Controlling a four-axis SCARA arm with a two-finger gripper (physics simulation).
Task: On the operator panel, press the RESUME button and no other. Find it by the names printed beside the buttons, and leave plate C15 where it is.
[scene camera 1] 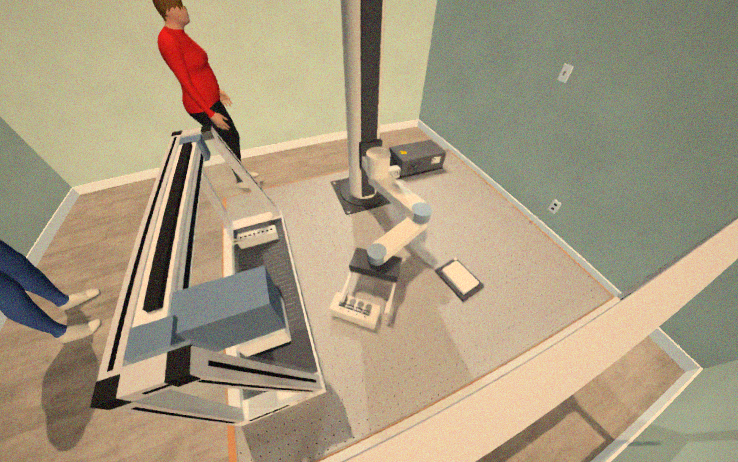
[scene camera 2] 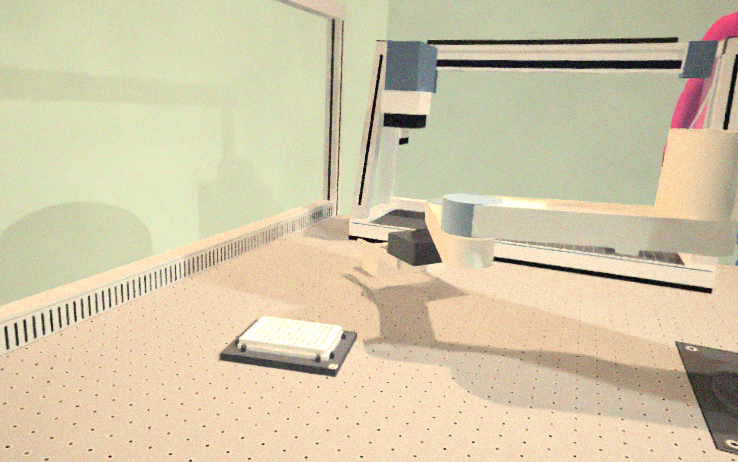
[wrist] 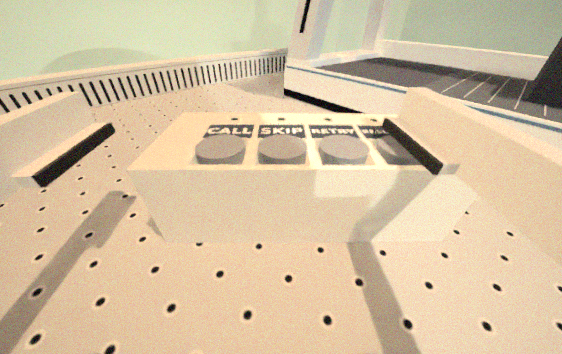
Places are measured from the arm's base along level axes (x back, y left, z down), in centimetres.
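Pixels of known places: gripper, between the fingertips: [scene camera 1: 363, 307] [wrist: 250, 108]; arm's base, origin of its link: [scene camera 1: 363, 192].
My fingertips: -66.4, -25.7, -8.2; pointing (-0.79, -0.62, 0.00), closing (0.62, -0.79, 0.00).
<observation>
For each thing: its top centre in the pictures, then the offset to it from my fingertips, as dx, dy, dz. "spot": a spot on its surface instead.
- cream operator panel, centre of its top: [wrist: 308, 129] [scene camera 2: 404, 244] [scene camera 1: 354, 307] +1.7, -2.6, +1.3
- CALL button, centre of its top: [wrist: 220, 145] +0.1, +2.0, +1.3
- SKIP button, centre of its top: [wrist: 282, 145] +2.1, -0.3, +1.3
- RETRY button, centre of its top: [wrist: 343, 145] +4.1, -2.5, +1.3
- rightmost button, centre of its top: [wrist: 403, 146] +6.0, -4.8, +1.3
- white plate, centre of its top: [scene camera 2: 292, 332] [scene camera 1: 460, 275] -0.4, +41.8, +4.3
- black holder, centre of its top: [scene camera 2: 292, 334] [scene camera 1: 460, 276] -0.4, +41.8, +4.7
- framed gantry machine, a spot on its surface: [scene camera 2: 555, 54] spot: +25.2, -36.6, -40.5
- blue-grey carriage, a spot on its surface: [scene camera 1: 223, 305] spot: -9.0, -28.1, -41.9
- dark box, a spot on its surface: [scene camera 1: 416, 159] spot: +69.9, +59.9, -3.9
The cream operator panel [scene camera 1: 354, 317] [scene camera 2: 373, 262] [wrist: 250, 205] has a row of grey round buttons. In the wrist view, the CALL button [wrist: 220, 149], SKIP button [wrist: 282, 149] and RETRY button [wrist: 343, 150] show left to right. The rightmost button [wrist: 392, 150] and its name are partly hidden by the right finger. My gripper [scene camera 1: 362, 308] [wrist: 250, 108] is open and empty, fingers spread wide. The left finger is left of the panel; the right overlaps its right end. I cannot tell if it touches. A white plate [scene camera 1: 460, 276] [scene camera 2: 294, 333] sits on a black holder [scene camera 2: 272, 363]; its label is unreadable.
A framed gantry machine [scene camera 1: 179, 217] [scene camera 2: 555, 54] with a blue-grey carriage [scene camera 1: 223, 305] [scene camera 2: 409, 65] stands beside the panel. A dark box [scene camera 1: 416, 159] is behind the arm's column. A slotted rail [scene camera 2: 163, 270] [wrist: 190, 75] edges the perforated table. A person in red [scene camera 1: 187, 70] stands beyond.
</observation>
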